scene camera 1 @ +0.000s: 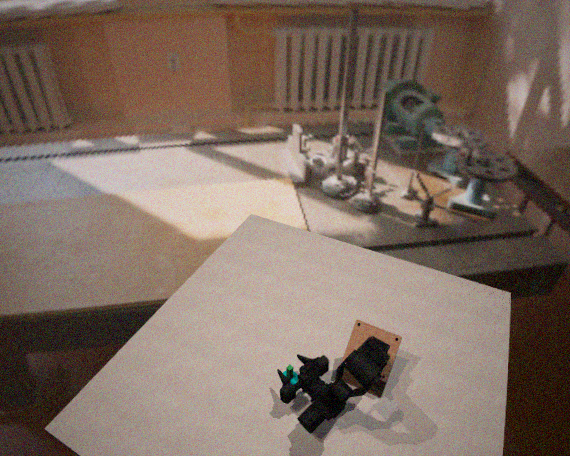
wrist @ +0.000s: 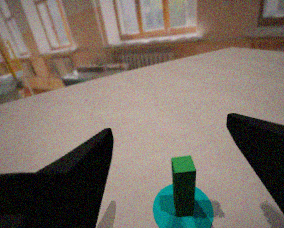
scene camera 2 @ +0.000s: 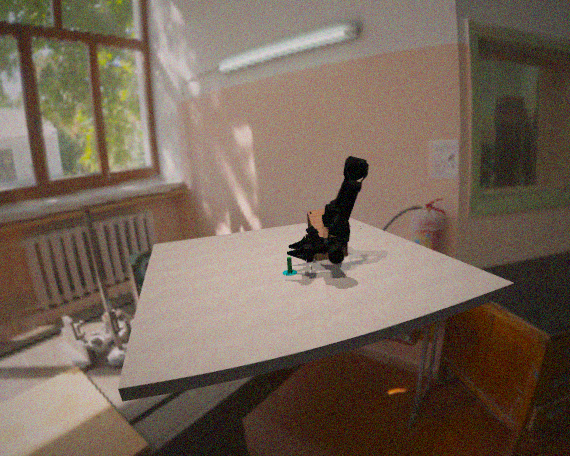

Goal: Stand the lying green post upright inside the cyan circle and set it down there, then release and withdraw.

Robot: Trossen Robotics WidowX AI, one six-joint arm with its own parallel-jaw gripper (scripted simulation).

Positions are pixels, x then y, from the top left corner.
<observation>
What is my gripper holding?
Nothing.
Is my gripper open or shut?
Open.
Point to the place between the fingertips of my gripper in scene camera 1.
287, 362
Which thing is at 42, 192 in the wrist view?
My gripper.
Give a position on a green post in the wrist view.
At 184, 172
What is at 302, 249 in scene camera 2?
My gripper.
</observation>
